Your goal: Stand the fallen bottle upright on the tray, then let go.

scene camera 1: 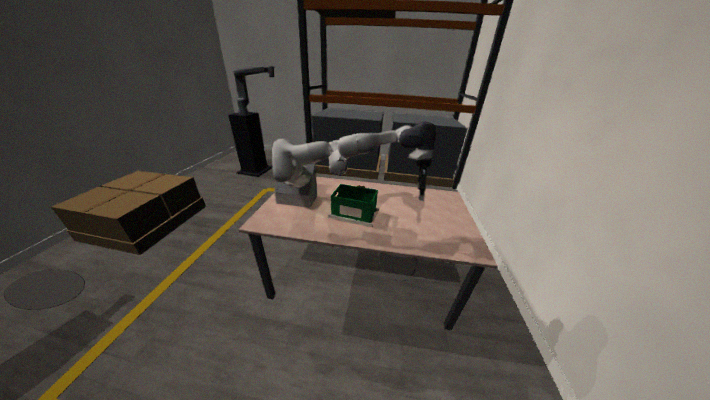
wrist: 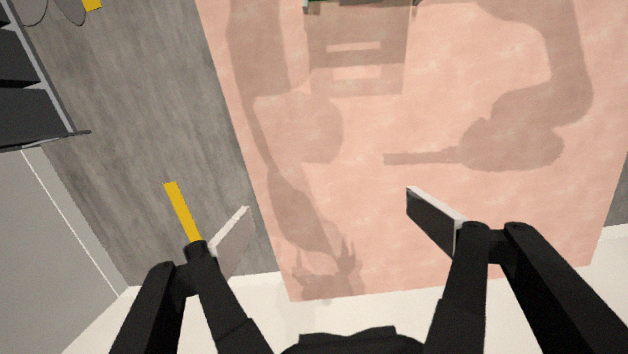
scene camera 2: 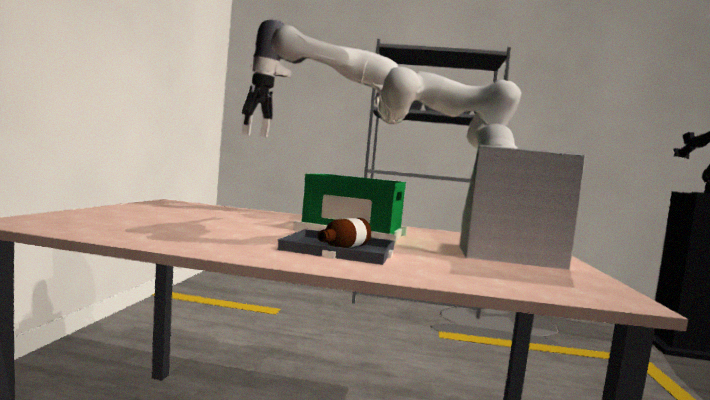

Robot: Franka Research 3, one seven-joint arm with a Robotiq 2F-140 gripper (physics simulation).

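Observation:
A brown bottle (scene camera 2: 343, 233) with a white label lies on its side in the dark, low-walled tray (scene camera 2: 295, 244), its neck toward the left in the scene camera 2 view. The bottle does not show in the wrist view. My gripper (scene camera 1: 421, 196) (scene camera 2: 256, 134) (wrist: 328, 210) is open, with nothing between its fingers. It points down and hangs high above the table, well to the left of the bottle in the scene camera 2 view. In the scene camera 1 view the green crate hides most of the tray and bottle.
A green crate (scene camera 1: 350, 206) (scene camera 2: 313, 199) stands on the table (scene camera 1: 300, 227) (scene camera 2: 240, 257) (wrist: 430, 100) right beside the tray. The arm's grey base block (scene camera 1: 296, 194) (scene camera 2: 522, 207) stands at one end. A pale wall (scene camera 1: 600, 150) (scene camera 2: 110, 100) rises past the table's other end.

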